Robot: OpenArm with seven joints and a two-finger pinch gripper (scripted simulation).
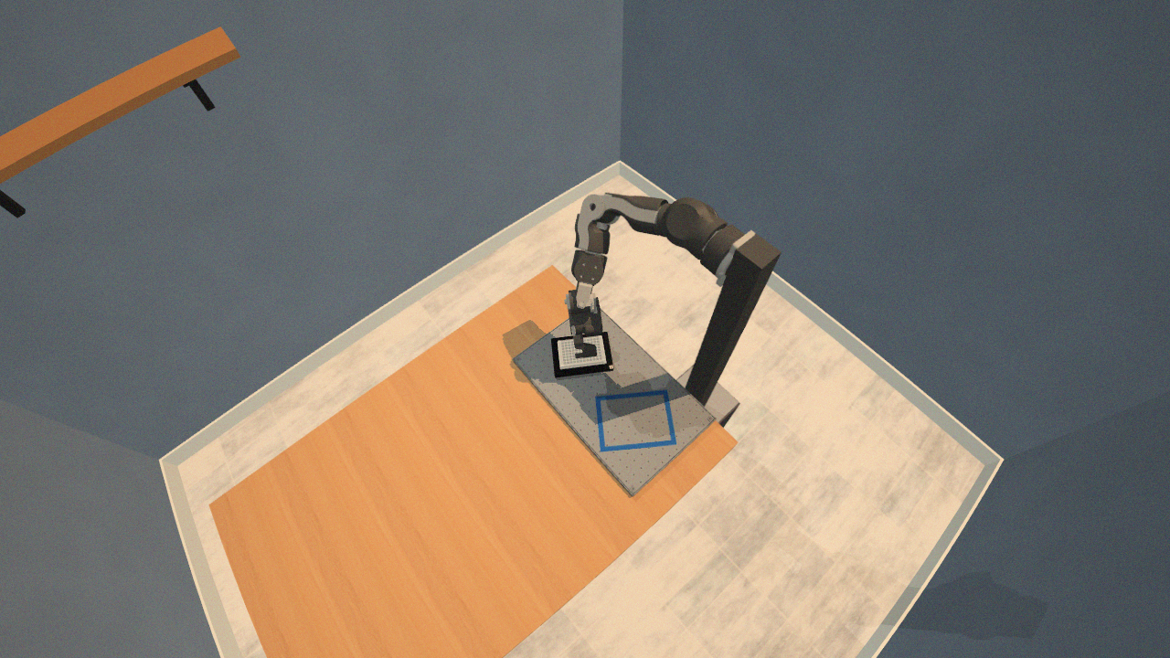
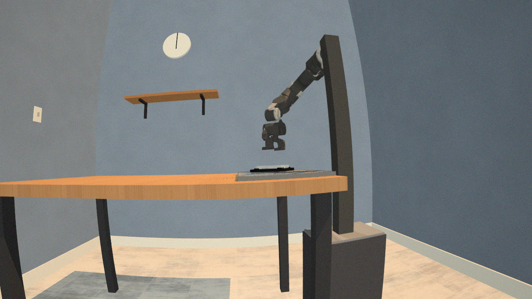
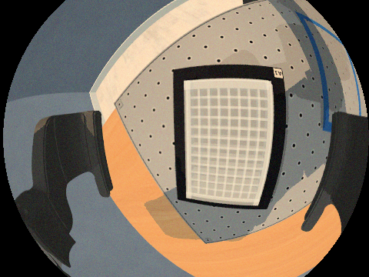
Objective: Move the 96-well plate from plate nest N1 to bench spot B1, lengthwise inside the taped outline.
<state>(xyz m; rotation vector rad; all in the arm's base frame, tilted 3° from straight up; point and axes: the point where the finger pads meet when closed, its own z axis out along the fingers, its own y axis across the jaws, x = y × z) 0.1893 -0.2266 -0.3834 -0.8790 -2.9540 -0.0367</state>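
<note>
My gripper is now 80 mm above the 96-well plate and 10 mm short of it. The rest, counted from my hand: black plate nest (90 mm below, 10 mm ahead).
</note>
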